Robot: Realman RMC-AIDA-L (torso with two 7-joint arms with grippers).
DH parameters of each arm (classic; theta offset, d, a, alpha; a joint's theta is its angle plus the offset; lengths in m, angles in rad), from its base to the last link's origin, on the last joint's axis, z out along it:
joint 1: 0 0.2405 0 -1.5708
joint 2: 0 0 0 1.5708
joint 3: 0 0.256 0 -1.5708
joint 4: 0 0 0 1.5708
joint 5: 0 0.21 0 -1.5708
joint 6: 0 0 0 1.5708
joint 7: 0 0.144 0 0
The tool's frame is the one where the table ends.
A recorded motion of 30 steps. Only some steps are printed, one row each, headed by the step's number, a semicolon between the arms.
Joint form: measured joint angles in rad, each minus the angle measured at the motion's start. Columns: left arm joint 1, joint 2, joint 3, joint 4, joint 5, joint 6, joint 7; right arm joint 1, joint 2, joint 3, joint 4, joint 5, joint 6, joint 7.
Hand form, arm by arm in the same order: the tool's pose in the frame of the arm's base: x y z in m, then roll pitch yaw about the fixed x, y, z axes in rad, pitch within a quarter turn. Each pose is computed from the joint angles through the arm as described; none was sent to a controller.
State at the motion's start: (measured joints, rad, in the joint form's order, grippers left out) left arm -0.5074 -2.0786 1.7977 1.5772 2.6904 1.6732 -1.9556; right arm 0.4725 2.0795 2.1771 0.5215 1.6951 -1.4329 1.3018
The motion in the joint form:
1: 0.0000 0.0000 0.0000 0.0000 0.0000 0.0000 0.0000; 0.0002 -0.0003 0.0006 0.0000 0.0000 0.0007 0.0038
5: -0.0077 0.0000 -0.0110 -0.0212 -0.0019 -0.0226 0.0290; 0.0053 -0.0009 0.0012 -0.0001 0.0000 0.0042 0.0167
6: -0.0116 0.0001 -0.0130 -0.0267 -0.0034 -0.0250 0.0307; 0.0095 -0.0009 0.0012 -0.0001 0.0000 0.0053 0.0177
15: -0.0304 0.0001 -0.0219 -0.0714 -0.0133 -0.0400 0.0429; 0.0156 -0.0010 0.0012 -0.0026 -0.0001 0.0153 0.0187
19: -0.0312 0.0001 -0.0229 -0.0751 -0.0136 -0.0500 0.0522; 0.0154 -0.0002 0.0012 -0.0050 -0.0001 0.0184 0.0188
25: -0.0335 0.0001 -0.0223 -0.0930 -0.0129 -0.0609 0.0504; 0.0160 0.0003 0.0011 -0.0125 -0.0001 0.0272 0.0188
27: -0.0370 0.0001 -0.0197 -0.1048 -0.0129 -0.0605 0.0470; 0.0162 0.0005 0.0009 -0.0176 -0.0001 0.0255 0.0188
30: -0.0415 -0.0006 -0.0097 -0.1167 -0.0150 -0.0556 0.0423; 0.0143 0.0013 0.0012 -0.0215 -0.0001 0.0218 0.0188
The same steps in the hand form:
1: -0.1624 0.2928 -0.0378 3.0815 0.6643 -0.2896; 0.2437 0.3351 -0.0137 -2.9636 0.8543 -0.4696
5: -0.1633 0.2976 -0.0386 3.0804 0.6572 -0.3096; 0.2425 0.3368 -0.0134 -2.9739 0.8557 -0.4836
6: -0.1631 0.2986 -0.0389 3.0801 0.6563 -0.3104; 0.2412 0.3379 -0.0135 -2.9740 0.8556 -0.4810
15: -0.1658 0.3028 -0.0419 3.0677 0.6530 -0.3102; 0.2405 0.3401 -0.0139 -2.9685 0.8532 -0.4808
19: -0.1657 0.3041 -0.0424 3.0692 0.6497 -0.3192; 0.2410 0.3400 -0.0147 -2.9693 0.8529 -0.4857
25: -0.1683 0.3053 -0.0441 3.0712 0.6525 -0.3101; 0.2425 0.3402 -0.0162 -2.9698 0.8508 -0.4975
27: -0.1700 0.3052 -0.0452 3.0645 0.6571 -0.3059; 0.2429 0.3394 -0.0171 -2.9772 0.8511 -0.5051
30: -0.1711 0.3034 -0.0477 3.0456 0.6623 -0.3098; 0.2434 0.3380 -0.0179 -2.9855 0.8525 -0.5134

